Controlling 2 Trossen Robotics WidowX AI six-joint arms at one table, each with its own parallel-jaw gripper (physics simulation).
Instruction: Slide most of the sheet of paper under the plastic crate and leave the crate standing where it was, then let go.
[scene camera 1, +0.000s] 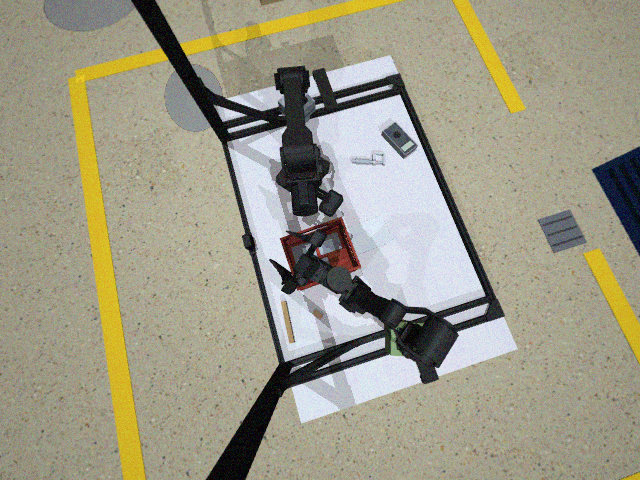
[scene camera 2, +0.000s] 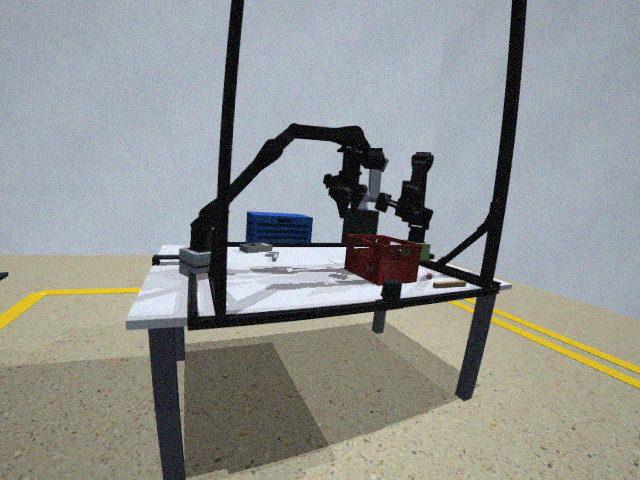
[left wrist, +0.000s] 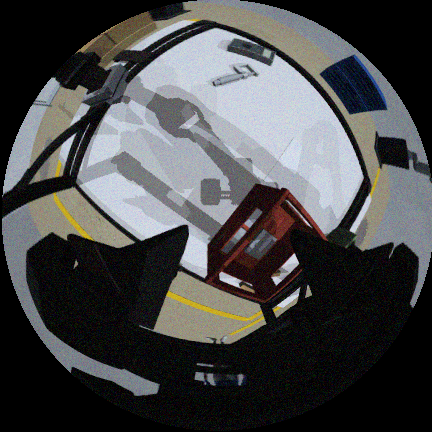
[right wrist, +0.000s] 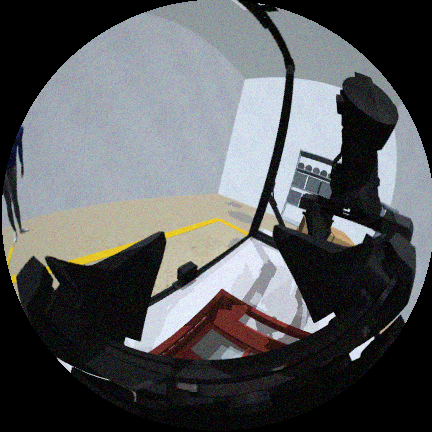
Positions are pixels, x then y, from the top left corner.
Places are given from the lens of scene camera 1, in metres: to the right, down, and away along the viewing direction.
left gripper (scene camera 1: 313, 201): -0.02, -0.11, 0.81
right gripper (scene camera 1: 277, 245): -0.11, 0.01, 0.75
red plastic crate (scene camera 1: 343, 257): 0.08, 0.06, 0.97
white paper sheet (scene camera 1: 370, 234): 0.18, -0.02, 1.00
